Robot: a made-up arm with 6 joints. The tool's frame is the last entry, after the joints. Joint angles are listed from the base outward.
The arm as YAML. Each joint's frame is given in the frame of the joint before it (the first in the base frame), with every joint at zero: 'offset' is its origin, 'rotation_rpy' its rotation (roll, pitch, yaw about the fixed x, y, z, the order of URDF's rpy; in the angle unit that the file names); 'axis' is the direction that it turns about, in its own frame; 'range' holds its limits. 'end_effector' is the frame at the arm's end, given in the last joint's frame.
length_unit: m
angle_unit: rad
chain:
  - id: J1
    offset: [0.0, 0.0, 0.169]
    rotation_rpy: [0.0, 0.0, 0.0]
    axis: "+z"
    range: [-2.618, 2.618]
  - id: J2
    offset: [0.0, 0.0, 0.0]
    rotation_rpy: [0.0, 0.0, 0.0]
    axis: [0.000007, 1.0, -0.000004]
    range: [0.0, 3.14]
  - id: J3
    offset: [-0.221, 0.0, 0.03]
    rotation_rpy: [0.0, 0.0, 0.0]
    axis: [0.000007, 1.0, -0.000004]
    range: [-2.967, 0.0]
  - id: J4
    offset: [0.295, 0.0, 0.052]
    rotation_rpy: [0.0, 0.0, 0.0]
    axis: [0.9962, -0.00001, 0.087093]
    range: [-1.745, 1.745]
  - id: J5
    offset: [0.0, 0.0, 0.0]
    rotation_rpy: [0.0, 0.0, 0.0]
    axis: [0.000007, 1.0, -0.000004]
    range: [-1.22, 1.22]
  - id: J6
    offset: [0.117, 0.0, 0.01]
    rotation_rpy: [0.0, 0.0, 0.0]
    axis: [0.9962, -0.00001, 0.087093]
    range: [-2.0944, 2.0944]
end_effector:
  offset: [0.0, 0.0, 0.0]
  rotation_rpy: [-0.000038, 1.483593, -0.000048]
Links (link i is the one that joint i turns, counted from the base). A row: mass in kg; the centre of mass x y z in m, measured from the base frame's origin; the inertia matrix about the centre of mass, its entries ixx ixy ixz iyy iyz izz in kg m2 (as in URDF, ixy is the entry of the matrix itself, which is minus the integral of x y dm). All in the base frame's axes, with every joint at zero. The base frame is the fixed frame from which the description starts. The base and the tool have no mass.
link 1: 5.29; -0.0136 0.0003 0.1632; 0.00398 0 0 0.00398 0 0.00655
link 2: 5.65; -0.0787 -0.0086 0.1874; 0.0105 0 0.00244 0.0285 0 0.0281
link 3: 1.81; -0.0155 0.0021 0.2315; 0.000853 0 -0.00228 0.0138 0 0.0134
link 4: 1.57; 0.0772 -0.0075 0.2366; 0.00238 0 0.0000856 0.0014 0 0.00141
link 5: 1; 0.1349 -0.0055 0.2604; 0.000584 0 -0.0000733 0.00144 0 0.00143
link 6: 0.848; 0.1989 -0.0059 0.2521; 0.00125 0 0.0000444 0.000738 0 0.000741
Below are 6 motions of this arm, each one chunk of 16 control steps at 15 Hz.
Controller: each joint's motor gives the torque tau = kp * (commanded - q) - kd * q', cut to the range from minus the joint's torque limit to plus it. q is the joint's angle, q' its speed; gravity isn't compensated. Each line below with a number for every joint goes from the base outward.
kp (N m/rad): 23 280 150 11 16 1.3
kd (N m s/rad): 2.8 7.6 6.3 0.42 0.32 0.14
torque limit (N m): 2 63 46 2.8 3.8 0.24
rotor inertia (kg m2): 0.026 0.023 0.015 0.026 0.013 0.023
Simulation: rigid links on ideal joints. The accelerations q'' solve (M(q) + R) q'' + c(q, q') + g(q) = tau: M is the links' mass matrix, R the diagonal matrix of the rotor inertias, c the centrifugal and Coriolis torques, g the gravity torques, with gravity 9.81 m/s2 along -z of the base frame. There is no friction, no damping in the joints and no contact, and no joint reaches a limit. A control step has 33 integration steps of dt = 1/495 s. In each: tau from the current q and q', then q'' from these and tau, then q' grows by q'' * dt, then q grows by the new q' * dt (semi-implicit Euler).
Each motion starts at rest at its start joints. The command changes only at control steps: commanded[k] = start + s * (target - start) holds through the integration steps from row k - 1 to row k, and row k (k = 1, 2, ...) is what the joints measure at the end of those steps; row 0 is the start. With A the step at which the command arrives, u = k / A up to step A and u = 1 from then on. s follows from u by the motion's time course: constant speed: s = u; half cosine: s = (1 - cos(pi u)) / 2; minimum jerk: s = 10 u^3 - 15 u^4 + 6 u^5; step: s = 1 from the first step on.
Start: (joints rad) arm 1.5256 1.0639 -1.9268 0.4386 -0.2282 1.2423
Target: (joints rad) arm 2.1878 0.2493 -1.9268 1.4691 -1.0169 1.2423
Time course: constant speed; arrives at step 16
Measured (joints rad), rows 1 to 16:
1: 1.5384 1.0273 -1.8755 0.4773 -0.2379 1.2370
2: 1.5667 0.9891 -1.8501 0.5616 -0.2565 1.2224
3: 1.6061 0.9375 -1.8463 0.6481 -0.3163 1.2044
4: 1.6466 0.8716 -1.8610 0.7175 -0.3998 1.1905
5: 1.6835 0.7978 -1.8865 0.7740 -0.4874 1.1863
6: 1.7174 0.7246 -1.9125 0.8263 -0.5700 1.1941
7: 1.7505 0.6581 -1.9314 0.8801 -0.6421 1.2128
8: 1.7852 0.6005 -1.9403 0.9388 -0.7014 1.2378
9: 1.8225 0.5499 -1.9409 1.0039 -0.7510 1.2629
10: 1.8625 0.5024 -1.9374 1.0738 -0.7979 1.2828
11: 1.9046 0.4535 -1.9346 1.1447 -0.8475 1.2947
12: 1.9473 0.4007 -1.9359 1.2115 -0.9010 1.2988
13: 1.9896 0.3438 -1.9422 1.2711 -0.9564 1.2978
14: 2.0306 0.2845 -1.9518 1.3234 -1.0114 1.2949
15: 2.0704 0.2252 -1.9621 1.3718 -1.0646 1.2930
16: 2.1093 0.1677 -1.9708 1.4212 -1.1158 1.2937

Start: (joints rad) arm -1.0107 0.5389 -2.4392 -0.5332 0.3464 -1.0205
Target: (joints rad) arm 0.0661 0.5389 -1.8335 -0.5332 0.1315 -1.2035
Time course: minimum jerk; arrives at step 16
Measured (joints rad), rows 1 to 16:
1: -1.0110 0.5132 -2.4375 -0.5286 0.3827 -1.0187
2: -1.0070 0.4786 -2.4604 -0.5360 0.3763 -1.0130
3: -0.9977 0.4471 -2.4788 -0.5620 0.2943 -1.0109
4: -0.9840 0.4250 -2.4761 -0.5845 0.2318 -1.0218
5: -0.9637 0.4179 -2.4434 -0.5896 0.2174 -1.0461
6: -0.9317 0.4282 -2.3799 -0.5813 0.2167 -1.0772
7: -0.8819 0.4510 -2.2925 -0.5670 0.2153 -1.1077
8: -0.8043 0.4764 -2.1934 -0.5514 0.2196 -1.1329
9: -0.6837 0.4955 -2.0963 -0.5386 0.2260 -1.1502
10: -0.5082 0.5028 -2.0135 -0.5318 0.2239 -1.1596
11: -0.3075 0.4988 -1.9513 -0.5318 0.2134 -1.1614
12: -0.1184 0.4913 -1.9071 -0.5344 0.1872 -1.1590
13: 0.0454 0.4872 -1.8755 -0.5356 0.1594 -1.1578
14: 0.1779 0.4889 -1.8518 -0.5344 0.1521 -1.1601
15: 0.2760 0.4955 -1.8338 -0.5308 0.1627 -1.1645
16: 0.3363 0.5036 -1.8210 -0.5258 0.1756 -1.1681

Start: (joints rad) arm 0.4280 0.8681 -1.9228 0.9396 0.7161 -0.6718
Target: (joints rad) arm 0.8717 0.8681 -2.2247 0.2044 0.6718 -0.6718
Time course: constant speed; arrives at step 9
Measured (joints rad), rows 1 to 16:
1: 0.4453 0.8612 -1.9185 0.8781 0.7752 -0.6673
2: 0.4793 0.8640 -1.9380 0.7610 0.8398 -0.6530
3: 0.5189 0.8677 -1.9670 0.6529 0.8157 -0.6334
4: 0.5609 0.8673 -2.0040 0.5731 0.7743 -0.6174
5: 0.6070 0.8605 -2.0458 0.5125 0.7703 -0.6085
6: 0.6560 0.8515 -2.0894 0.4533 0.7769 -0.6048
7: 0.7054 0.8448 -2.1319 0.3826 0.7655 -0.6042
8: 0.7546 0.8414 -2.1718 0.2996 0.7475 -0.6066
9: 0.8036 0.8403 -2.2087 0.2123 0.7396 -0.6118
10: 0.8401 0.8329 -2.2227 0.1655 0.7309 -0.6205
11: 0.8604 0.8305 -2.2273 0.1744 0.7314 -0.6308
12: 0.8692 0.8342 -2.2246 0.2022 0.7379 -0.6383
13: 0.8718 0.8412 -2.2176 0.2168 0.7465 -0.6406
14: 0.8721 0.8478 -2.2099 0.2132 0.7540 -0.6377
15: 0.8718 0.8517 -2.2047 0.2039 0.7581 -0.6317
16: 0.8717 0.8519 -2.2034 0.1994 0.7580 -0.6249

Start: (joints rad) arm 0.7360 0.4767 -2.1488 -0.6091 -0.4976 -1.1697
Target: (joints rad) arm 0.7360 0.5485 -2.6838 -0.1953 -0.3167 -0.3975
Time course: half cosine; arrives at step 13
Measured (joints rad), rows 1 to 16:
1: 0.7362 0.4536 -2.1449 -0.6086 -0.5089 -1.1690
2: 0.7359 0.4313 -2.1879 -0.5972 -0.5356 -1.1664
3: 0.7344 0.4122 -2.2501 -0.5656 -0.5576 -1.1595
4: 0.7323 0.4021 -2.3177 -0.5206 -0.5588 -1.1424
5: 0.7307 0.4038 -2.3835 -0.4728 -0.5422 -1.1085
6: 0.7300 0.4151 -2.4454 -0.4268 -0.5148 -1.0537
7: 0.7301 0.4307 -2.5044 -0.3814 -0.4822 -0.9768
8: 0.7311 0.4451 -2.5624 -0.3352 -0.4517 -0.8803
9: 0.7328 0.4543 -2.6196 -0.2906 -0.4301 -0.7714
10: 0.7351 0.4570 -2.6742 -0.2520 -0.4199 -0.6605
11: 0.7376 0.4544 -2.7221 -0.2235 -0.4192 -0.5589
12: 0.7399 0.4489 -2.7581 -0.2066 -0.4245 -0.4763
13: 0.7416 0.4433 -2.7776 -0.2013 -0.4319 -0.4197
14: 0.7427 0.4418 -2.7828 -0.2038 -0.4347 -0.3915
15: 0.7428 0.4463 -2.7798 -0.2072 -0.4278 -0.3878
16: 0.7421 0.4543 -2.7720 -0.2074 -0.4153 -0.4007

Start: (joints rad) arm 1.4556 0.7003 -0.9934 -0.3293 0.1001 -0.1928
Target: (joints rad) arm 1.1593 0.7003 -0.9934 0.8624 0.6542 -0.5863
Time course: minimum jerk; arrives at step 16
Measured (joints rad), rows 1 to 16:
1: 1.4562 0.6919 -0.9509 -0.3215 0.1286 -0.1921
2: 1.4551 0.7131 -0.9085 -0.2907 0.2166 -0.1857
3: 1.4496 0.7315 -0.8758 -0.2389 0.2758 -0.1724
4: 1.4407 0.7318 -0.8665 -0.1706 0.3038 -0.1583
5: 1.4272 0.7224 -0.8801 -0.0901 0.3217 -0.1533
6: 1.4072 0.7129 -0.8990 0.0068 0.3489 -0.1657
7: 1.3800 0.7087 -0.9091 0.1244 0.4024 -0.1984
8: 1.3475 0.7110 -0.9068 0.2565 0.4777 -0.2480
9: 1.3139 0.7163 -0.8972 0.3882 0.5542 -0.3076
10: 1.2822 0.7199 -0.8892 0.5069 0.6156 -0.3702
11: 1.2529 0.7197 -0.8880 0.6077 0.6580 -0.4304
12: 1.2261 0.7171 -0.8924 0.6906 0.6861 -0.4846
13: 1.2030 0.7145 -0.8978 0.7536 0.7052 -0.5299
14: 1.1852 0.7135 -0.9006 0.7923 0.7173 -0.5639
15: 1.1731 0.7140 -0.9004 0.8059 0.7226 -0.5853
16: 1.1658 0.7151 -0.8985 0.8017 0.7231 -0.5949

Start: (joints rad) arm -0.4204 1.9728 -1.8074 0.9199 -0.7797 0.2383
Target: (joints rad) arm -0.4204 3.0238 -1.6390 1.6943 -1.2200 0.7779
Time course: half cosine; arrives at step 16
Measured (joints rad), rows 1 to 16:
1: -0.4199 2.0047 -1.7868 0.9231 -0.8010 0.2401
2: -0.4217 2.0772 -1.7448 0.9598 -0.7784 0.2415
3: -0.4233 2.1629 -1.7011 1.0334 -0.7302 0.2423
4: -0.4209 2.2461 -1.6705 1.1159 -0.7414 0.2458
5: -0.4163 2.3223 -1.6602 1.1857 -0.8030 0.2567
6: -0.4131 2.3974 -1.6654 1.2381 -0.8638 0.2801
7: -0.4118 2.4821 -1.6723 1.2815 -0.9088 0.3198
8: -0.4113 2.5814 -1.6697 1.3325 -0.9434 0.3756
9: -0.4109 2.6910 -1.6553 1.4039 -0.9692 0.4421
10: -0.4107 2.8001 -1.6343 1.4925 -0.9919 0.5112
11: -0.4112 2.8969 -1.6149 1.5824 -1.0219 0.5751
12: -0.4138 2.9740 -1.6034 1.6548 -1.0600 0.6295
13: -0.4189 3.0305 -1.6009 1.6995 -1.0949 0.6736
14: -0.4253 3.0693 -1.6036 1.7190 -1.1170 0.7092
15: -0.4310 3.0929 -1.6063 1.7245 -1.1268 0.7371
16: -0.4347 3.1013 -1.6067 1.7264 -1.1283 0.7567

